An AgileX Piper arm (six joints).
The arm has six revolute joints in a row. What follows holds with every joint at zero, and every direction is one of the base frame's.
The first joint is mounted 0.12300 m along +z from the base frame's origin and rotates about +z.
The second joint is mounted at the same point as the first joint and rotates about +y.
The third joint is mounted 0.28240 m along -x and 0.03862 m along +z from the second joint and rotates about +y.
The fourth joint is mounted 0.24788 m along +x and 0.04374 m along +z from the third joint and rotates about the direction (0.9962, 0, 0.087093).
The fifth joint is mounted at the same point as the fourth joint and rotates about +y.
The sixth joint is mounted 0.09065 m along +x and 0.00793 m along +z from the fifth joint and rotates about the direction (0.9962, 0, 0.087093).
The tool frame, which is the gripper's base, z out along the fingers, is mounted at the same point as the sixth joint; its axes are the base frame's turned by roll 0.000, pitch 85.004 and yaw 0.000 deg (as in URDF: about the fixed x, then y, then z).
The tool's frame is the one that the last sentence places.
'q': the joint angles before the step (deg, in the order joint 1, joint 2, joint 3, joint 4, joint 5, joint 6). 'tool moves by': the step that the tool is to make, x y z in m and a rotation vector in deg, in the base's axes. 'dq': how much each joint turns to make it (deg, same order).
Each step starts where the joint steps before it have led.
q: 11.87 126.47 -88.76 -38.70 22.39 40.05
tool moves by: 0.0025 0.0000 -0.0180 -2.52 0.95 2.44
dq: -0.02 2.36 -0.01 -3.25 -1.20 -0.01
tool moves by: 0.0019 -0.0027 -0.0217 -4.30 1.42 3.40
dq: -0.21 2.79 0.08 -5.35 -0.83 0.06
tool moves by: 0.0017 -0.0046 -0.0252 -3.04 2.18 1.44
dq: -0.41 3.42 -0.53 -3.79 0.04 0.69
